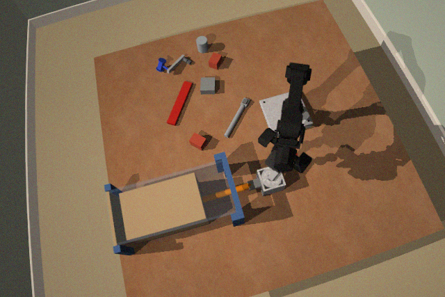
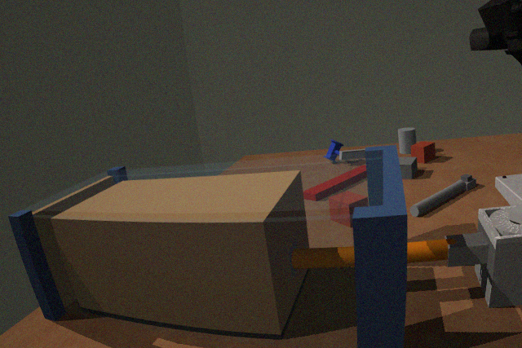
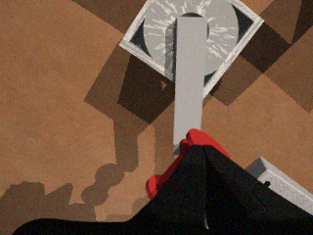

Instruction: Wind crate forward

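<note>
The red knob is 50 mm behind my gripper tip, 30 mm to the right of it and 80 mm below it. The rest, counted from my gripper tip: winch handle (10 mm behind, 10 mm to the right, 110 mm below); then grey winch (20 mm ahead, 20 mm to the left, 180 mm below); then blue frame (200 mm ahead, 30 mm to the left, 110 mm below).
</note>
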